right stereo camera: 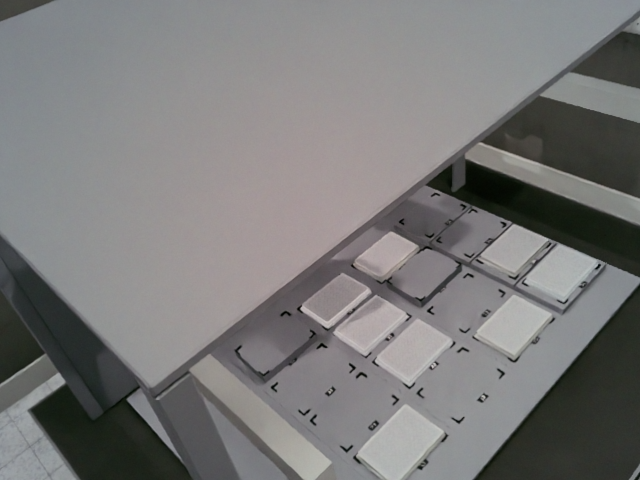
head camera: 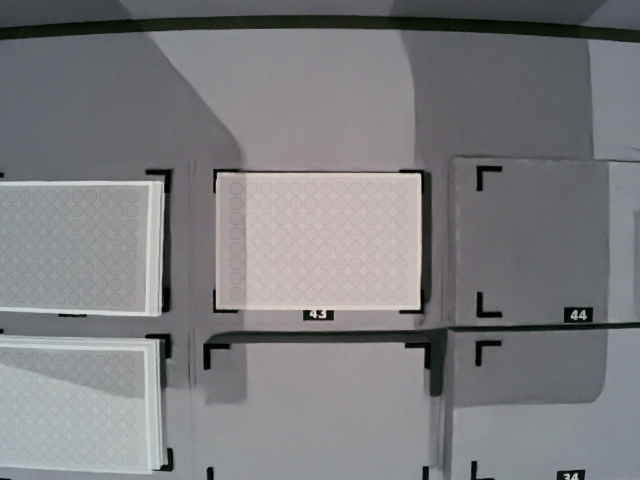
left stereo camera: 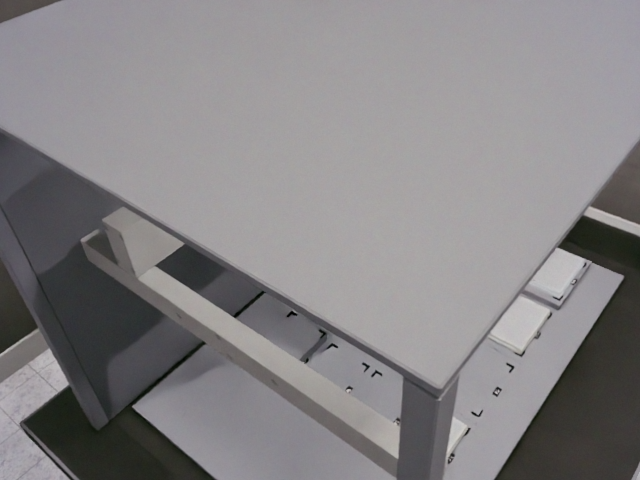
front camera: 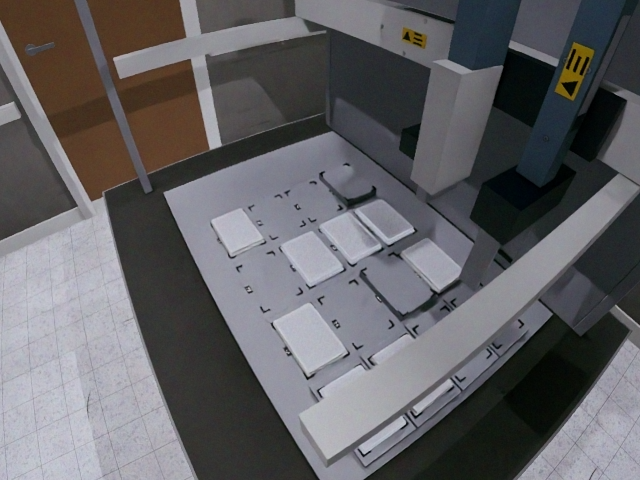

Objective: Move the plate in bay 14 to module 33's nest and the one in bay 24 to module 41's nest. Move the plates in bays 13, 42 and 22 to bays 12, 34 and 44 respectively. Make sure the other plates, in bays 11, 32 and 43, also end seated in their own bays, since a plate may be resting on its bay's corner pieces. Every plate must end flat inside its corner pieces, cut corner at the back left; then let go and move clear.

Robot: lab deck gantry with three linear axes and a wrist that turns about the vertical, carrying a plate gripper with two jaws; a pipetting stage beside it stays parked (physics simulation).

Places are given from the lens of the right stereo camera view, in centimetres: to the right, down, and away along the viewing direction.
plate (right stereo camera: 563, 270): 48, 6, 124
plate (right stereo camera: 516, 248): 41, 2, 130
plate (right stereo camera: 517, 323): 37, 16, 117
grey top panel (right stereo camera: 175, 175): -11, -5, 48
module 33's nest (right stereo camera: 428, 272): 23, 7, 130
The marked spots on the grey top panel and the module 33's nest are 89 cm apart.
